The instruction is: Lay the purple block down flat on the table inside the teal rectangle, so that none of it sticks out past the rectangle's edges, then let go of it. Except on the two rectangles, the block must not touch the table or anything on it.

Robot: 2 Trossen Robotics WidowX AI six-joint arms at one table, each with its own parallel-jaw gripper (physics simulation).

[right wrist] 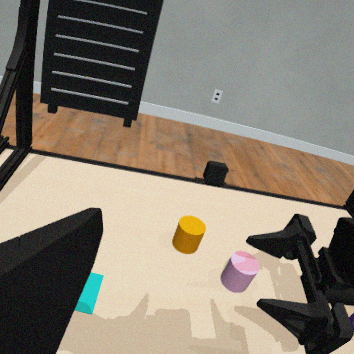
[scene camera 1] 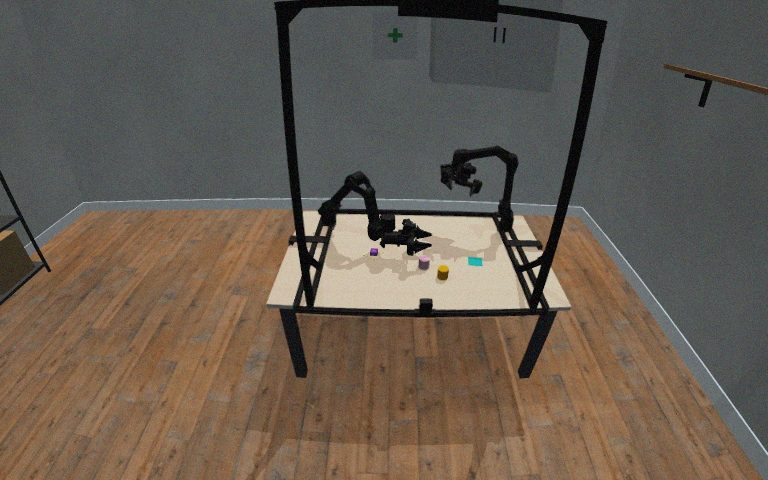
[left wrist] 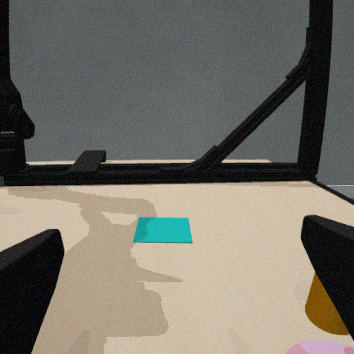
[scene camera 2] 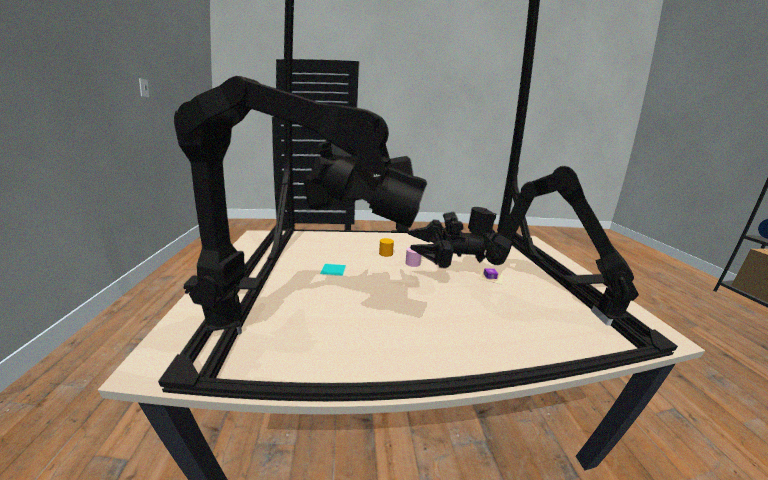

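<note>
The purple block lies on a pale yellow rectangle, at the left in scene camera 1; the left wrist view does not show it. The teal rectangle lies bare toward the table's other side. My left gripper is open and empty, pointing level above the table, beyond the block on the teal side. My right gripper is open and empty, high above the table; its fingers are hidden in scene camera 2.
A pink cylinder stands near the left fingertips, between block and teal rectangle. An orange cylinder stands close to it. A small black box sits on the frame's edge.
</note>
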